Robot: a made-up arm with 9 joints. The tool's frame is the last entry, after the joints. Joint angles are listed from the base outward. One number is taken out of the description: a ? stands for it. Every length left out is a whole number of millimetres.
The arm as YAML. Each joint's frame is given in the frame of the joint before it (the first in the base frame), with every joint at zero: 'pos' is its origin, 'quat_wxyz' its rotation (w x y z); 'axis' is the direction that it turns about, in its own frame. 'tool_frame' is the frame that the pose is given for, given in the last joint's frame.
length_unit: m
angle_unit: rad
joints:
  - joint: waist
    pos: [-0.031, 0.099, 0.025]
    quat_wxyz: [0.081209, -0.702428, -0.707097, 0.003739]
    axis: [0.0, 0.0, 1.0]
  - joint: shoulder
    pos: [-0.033, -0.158, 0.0]
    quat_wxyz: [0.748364, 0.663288, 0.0, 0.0]
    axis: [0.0, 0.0, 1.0]
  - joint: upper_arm
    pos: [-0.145, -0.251, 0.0]
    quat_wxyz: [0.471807, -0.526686, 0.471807, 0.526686]
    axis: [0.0, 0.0, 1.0]
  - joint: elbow
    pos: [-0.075, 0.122, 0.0]
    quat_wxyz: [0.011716, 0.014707, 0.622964, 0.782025]
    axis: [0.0, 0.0, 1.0]
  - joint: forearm
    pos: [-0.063, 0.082, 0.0]
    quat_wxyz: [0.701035, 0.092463, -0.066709, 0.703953]
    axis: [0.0, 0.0, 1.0]
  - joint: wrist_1
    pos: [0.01, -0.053, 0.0]
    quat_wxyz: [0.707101, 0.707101, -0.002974, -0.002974]
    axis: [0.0, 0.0, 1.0]
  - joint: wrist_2
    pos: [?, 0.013, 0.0]
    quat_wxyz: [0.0, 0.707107, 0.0, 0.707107]
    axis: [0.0, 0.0, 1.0]
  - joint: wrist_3
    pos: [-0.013, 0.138, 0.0]
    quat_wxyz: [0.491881, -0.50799, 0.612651, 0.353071]
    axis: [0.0, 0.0, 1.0]
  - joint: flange
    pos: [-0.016, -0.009, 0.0]
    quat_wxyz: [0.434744, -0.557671, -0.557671, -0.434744]
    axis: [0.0, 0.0, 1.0]
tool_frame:
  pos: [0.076, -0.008, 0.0]
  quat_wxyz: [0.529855, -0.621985, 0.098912, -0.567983]
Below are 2 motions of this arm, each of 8 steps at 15 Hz.
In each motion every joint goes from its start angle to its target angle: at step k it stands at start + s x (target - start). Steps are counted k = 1, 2, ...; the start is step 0. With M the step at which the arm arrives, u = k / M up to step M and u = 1 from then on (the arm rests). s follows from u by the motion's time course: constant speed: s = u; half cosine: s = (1 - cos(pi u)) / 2; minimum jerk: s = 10 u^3 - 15 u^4 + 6 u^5.
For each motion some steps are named. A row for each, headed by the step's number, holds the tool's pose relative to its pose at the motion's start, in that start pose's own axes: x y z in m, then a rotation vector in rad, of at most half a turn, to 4 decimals.
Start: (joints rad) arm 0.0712 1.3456 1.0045 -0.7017 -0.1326 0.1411 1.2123 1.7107 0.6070
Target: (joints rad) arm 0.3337 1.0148 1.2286 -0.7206 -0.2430 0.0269 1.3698 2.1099 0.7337
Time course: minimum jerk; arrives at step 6
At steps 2, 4, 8:
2: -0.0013 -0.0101 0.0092 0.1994 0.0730 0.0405
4: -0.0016 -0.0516 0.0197 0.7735 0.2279 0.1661
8: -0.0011 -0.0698 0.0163 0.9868 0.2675 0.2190

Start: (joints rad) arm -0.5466 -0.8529 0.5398 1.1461 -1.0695 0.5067 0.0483 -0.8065 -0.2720
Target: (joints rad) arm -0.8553 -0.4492 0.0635 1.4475 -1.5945 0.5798 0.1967 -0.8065 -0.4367
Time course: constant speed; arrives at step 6
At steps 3, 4, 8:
3: 0.0015 -0.0101 0.0613 -0.2829 -0.1525 0.1790
4: -0.0005 -0.0106 0.0799 -0.3853 -0.2078 0.2360
8: -0.0076 -0.0091 0.1132 -0.6014 -0.3266 0.3422

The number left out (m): -0.022
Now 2 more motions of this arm.
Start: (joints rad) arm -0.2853 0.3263 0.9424 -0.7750 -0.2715 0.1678 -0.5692 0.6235 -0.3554
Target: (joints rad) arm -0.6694 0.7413 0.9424 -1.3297 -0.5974 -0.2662 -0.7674 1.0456 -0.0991
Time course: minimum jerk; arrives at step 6
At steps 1, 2, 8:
1: -0.0048 0.0039 -0.0009 -0.0080 -0.0044 0.0338
2: -0.0286 0.0197 -0.0052 -0.0374 -0.0232 0.1983
8: -0.1186 0.0210 -0.0199 0.0021 -0.0889 0.8688

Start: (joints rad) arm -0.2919 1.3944 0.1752 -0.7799 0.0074 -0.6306 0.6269 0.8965 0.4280
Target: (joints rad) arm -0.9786 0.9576 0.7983 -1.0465 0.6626 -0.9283 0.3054 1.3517 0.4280
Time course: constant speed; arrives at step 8
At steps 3, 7, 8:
3: -0.0312 -0.0606 -0.0256 -0.2932 -0.0005 0.5582
7: -0.0503 -0.1834 -0.0359 -0.7865 0.0995 1.1937
8: -0.0483 -0.2177 -0.0310 -0.9214 0.1315 1.3289

